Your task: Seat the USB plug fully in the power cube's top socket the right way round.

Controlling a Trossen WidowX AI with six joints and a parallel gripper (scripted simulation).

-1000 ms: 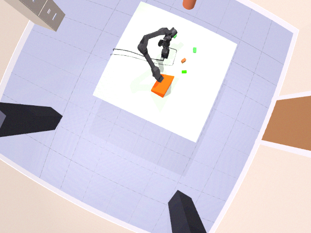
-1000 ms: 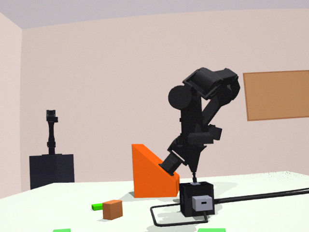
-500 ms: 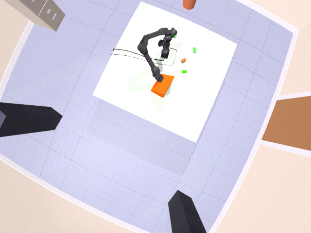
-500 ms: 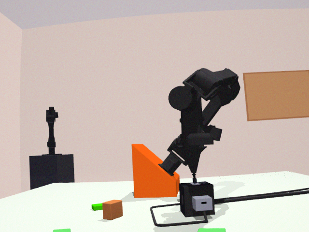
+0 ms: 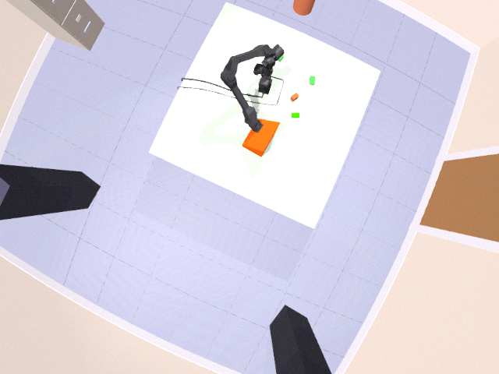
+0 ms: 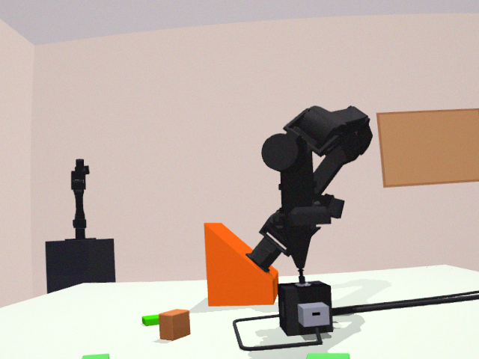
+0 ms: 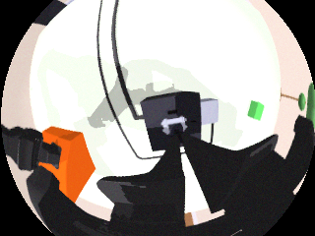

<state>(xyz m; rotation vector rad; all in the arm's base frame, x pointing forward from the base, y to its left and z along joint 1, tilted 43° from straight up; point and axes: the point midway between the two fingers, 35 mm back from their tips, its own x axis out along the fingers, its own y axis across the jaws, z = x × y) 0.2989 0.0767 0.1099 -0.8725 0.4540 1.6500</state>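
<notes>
Right now my gripper tip is 2 cm above the USB plug. From my gripper tip the other things lie so: brown block: 21 cm to the right, 8 cm below, 5 cm ahead; then USB socket: 3 cm below.
</notes>
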